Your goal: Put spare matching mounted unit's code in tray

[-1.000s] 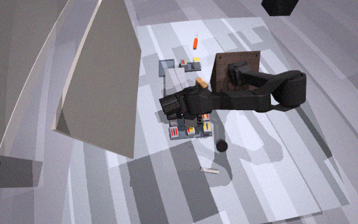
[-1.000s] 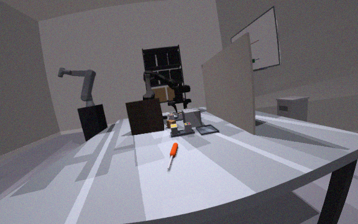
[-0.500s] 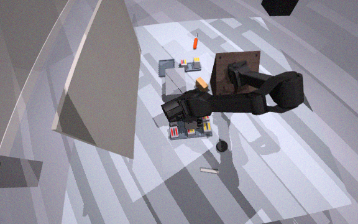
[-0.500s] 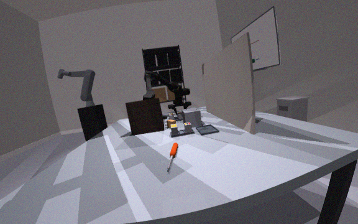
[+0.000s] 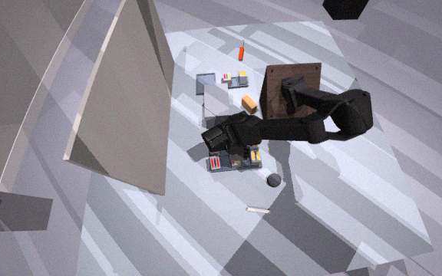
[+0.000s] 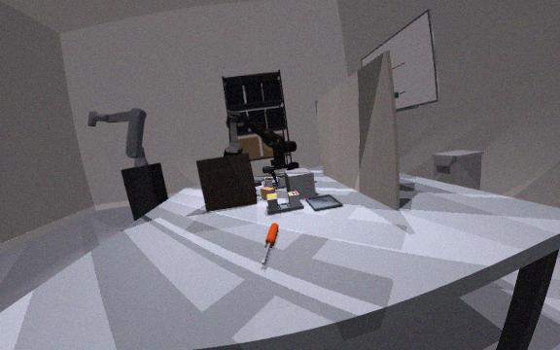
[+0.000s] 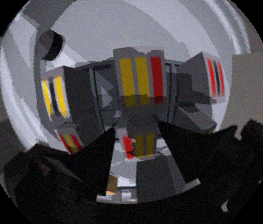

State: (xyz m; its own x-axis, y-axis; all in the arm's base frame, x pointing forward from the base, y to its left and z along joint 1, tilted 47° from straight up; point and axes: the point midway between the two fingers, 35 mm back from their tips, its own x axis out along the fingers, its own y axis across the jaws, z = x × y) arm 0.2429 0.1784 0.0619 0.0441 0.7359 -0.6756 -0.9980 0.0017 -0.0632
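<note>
The flat grey-blue tray is 9 cm ahead of my gripper tip, 36 cm to the right of it and 1 cm below it. From my gripper tip the other things lie so: tall slanted panel (27 cm ahead, 20 cm to the right, 21 cm above); stand (5 cm behind, 34 cm to the right, 1 cm below).
</note>
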